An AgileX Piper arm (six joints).
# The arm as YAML. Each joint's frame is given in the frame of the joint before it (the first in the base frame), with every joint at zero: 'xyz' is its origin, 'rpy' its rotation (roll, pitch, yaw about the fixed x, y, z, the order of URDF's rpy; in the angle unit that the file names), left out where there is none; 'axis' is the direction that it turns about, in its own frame. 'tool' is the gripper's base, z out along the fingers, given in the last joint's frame.
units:
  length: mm
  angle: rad
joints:
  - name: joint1
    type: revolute
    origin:
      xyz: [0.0, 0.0, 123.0]
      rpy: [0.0, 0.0, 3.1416]
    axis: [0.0, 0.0, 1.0]
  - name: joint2
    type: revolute
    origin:
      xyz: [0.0, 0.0, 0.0]
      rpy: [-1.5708, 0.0, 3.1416]
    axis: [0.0, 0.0, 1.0]
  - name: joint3
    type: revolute
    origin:
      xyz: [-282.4, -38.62, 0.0]
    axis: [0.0, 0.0, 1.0]
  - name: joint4
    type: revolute
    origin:
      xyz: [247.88, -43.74, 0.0]
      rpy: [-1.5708, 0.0, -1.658]
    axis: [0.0, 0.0, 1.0]
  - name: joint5
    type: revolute
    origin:
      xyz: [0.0, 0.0, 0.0]
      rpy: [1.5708, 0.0, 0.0]
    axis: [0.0, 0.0, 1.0]
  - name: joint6
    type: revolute
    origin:
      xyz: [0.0, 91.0, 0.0]
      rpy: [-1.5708, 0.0, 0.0]
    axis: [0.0, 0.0, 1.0]
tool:
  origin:
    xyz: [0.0, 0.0, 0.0]
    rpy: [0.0, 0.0, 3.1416]
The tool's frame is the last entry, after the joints.
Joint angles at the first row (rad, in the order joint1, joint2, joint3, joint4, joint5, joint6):
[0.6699, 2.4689, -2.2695, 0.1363, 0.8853, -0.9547]
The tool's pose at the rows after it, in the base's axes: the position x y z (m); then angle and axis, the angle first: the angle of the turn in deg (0 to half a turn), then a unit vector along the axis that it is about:
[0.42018 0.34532 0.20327 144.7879 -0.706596 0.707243 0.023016]
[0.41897 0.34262 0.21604 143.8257 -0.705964 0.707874 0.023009]
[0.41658 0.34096 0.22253 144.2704 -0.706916 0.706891 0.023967]
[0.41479 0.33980 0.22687 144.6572 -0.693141 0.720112 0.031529]
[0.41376 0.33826 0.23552 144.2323 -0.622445 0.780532 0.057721]
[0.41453 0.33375 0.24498 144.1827 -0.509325 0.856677 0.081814]
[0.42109 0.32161 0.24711 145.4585 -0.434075 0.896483 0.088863]
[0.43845 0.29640 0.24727 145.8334 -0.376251 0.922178 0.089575]
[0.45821 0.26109 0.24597 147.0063 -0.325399 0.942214 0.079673]
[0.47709 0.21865 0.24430 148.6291 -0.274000 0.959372 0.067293]
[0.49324 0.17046 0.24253 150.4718 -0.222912 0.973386 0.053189]
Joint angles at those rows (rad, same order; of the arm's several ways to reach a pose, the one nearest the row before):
[0.6699, 2.4385, -2.2695, 0.1395, 0.8858, -0.9547]
[0.6669, 2.4145, -2.2698, 0.1419, 0.8937, -0.9547]
[0.6669, 2.4010, -2.2711, 0.1418, 0.9164, -0.9547]
[0.6669, 2.3914, -2.2711, 0.1429, 0.9319, -0.9151]
[0.6669, 2.3751, -2.2711, 0.1350, 0.9319, -0.7252]
[0.6657, 2.3566, -2.2711, 0.0888, 0.9321, -0.4364]
[0.6436, 2.3506, -2.2719, 0.0617, 0.9541, -0.2777]
[0.5859, 2.3497, -2.2720, 0.0604, 0.9609, -0.2076]
[0.5096, 2.3497, -2.2720, 0.0578, 0.9859, -0.1726]
[0.4212, 2.3497, -2.2720, 0.0578, 1.0196, -0.1513]
[0.3240, 2.3496, -2.2719, 0.0578, 1.0572, -0.1412]

